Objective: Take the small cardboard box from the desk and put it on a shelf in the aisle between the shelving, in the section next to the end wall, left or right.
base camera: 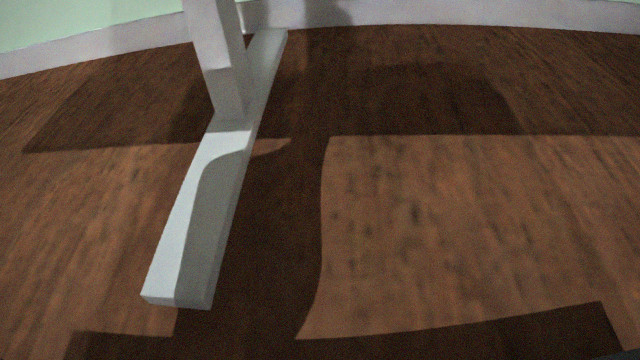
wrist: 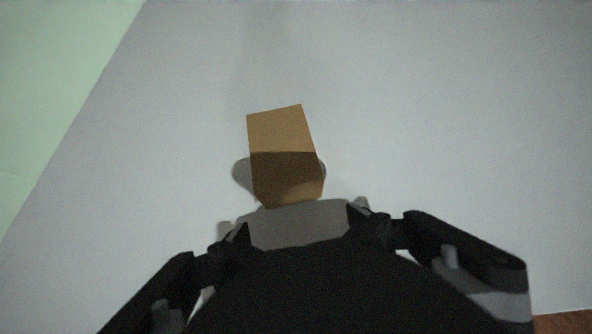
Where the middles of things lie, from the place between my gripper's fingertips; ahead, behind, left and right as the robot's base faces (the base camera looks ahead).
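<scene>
Small cardboard box (wrist: 285,168): my hand is 7 cm short of it.
</scene>
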